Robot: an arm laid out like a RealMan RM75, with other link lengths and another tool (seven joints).
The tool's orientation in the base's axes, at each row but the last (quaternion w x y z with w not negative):
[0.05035, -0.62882, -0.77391, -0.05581]
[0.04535, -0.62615, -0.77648, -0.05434]
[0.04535, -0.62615, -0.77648, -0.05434]
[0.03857, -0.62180, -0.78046, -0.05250]
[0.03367, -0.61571, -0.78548, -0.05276]
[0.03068, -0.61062, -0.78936, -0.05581]
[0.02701, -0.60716, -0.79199, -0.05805]
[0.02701, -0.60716, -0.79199, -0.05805]
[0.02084, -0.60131, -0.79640, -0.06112]
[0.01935, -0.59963, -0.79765, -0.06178]
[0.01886, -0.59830, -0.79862, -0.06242]
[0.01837, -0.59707, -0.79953, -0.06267]
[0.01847, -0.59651, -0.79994, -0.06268]
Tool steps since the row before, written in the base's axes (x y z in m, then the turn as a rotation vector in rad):
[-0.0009, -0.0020, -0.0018, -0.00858, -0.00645, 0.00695]
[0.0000, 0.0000, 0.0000, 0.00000, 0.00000, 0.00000]
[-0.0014, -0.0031, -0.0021, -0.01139, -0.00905, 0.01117]
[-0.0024, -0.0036, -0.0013, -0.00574, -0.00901, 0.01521]
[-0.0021, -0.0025, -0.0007, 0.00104, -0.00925, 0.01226]
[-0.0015, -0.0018, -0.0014, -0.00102, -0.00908, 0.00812]
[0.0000, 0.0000, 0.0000, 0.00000, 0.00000, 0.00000]
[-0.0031, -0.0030, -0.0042, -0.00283, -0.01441, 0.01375]
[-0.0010, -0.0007, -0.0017, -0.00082, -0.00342, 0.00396]
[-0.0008, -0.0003, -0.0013, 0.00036, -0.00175, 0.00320]
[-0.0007, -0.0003, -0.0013, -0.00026, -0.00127, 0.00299]
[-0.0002, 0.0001, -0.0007, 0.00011, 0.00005, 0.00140]
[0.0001, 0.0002, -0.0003, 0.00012, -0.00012, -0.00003]
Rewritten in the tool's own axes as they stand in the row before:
[-0.0020, -0.0013, 0.0015, -0.00346, -0.00955, -0.00777]
[0.0000, 0.0000, 0.0000, 0.00000, 0.00000, 0.00000]
[-0.0030, -0.0021, 0.0016, -0.00480, -0.01272, -0.01231]
[-0.0031, -0.0032, 0.0008, -0.00552, -0.00707, -0.01628]
[-0.0020, -0.0027, 0.0004, -0.00772, -0.00067, -0.01330]
[-0.0015, -0.0020, 0.0011, -0.00752, -0.00283, -0.00921]
[0.0000, 0.0000, 0.0000, 0.00000, 0.00000, 0.00000]
[-0.0025, -0.0040, 0.0037, -0.01152, -0.00561, -0.01551]
[-0.0006, -0.0013, 0.0016, -0.00262, -0.00142, -0.00438]
[-0.0002, -0.0009, 0.0012, -0.00143, 0.00011, -0.00337]
[-0.0002, -0.0009, 0.0012, -0.00082, -0.00037, -0.00313]
[0.0001, -0.0002, 0.0007, 0.00016, 0.00023, -0.00138]
[0.0001, 0.0001, 0.0003, -0.00015, 0.00008, 0.00002]

